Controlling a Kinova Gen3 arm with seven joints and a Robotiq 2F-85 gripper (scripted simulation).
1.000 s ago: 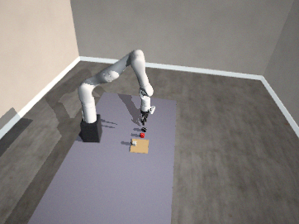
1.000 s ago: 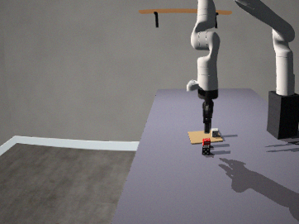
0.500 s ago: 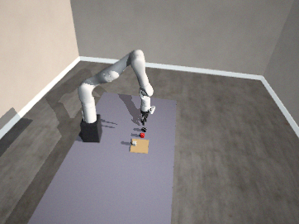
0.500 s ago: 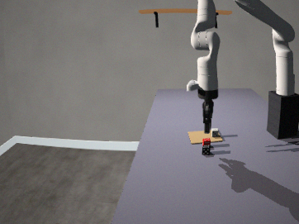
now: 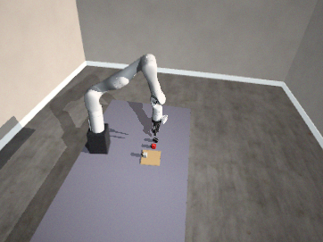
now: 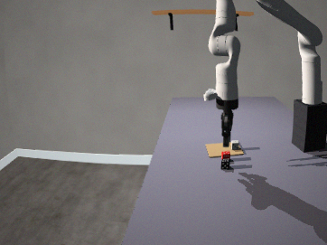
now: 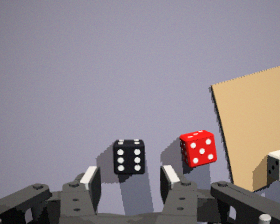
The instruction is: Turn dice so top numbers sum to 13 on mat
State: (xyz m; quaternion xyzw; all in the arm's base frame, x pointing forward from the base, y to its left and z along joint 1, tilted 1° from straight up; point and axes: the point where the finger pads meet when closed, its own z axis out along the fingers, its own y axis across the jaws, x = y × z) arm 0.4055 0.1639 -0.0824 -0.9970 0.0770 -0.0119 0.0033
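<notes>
The black die is 9 cm below my hand. The rest, counted from my hand: tan mat (18 cm to the right, 10 cm below); then red die (7 cm to the right, 9 cm below); then white die (5 cm behind, 17 cm to the right, 8 cm below).
</notes>
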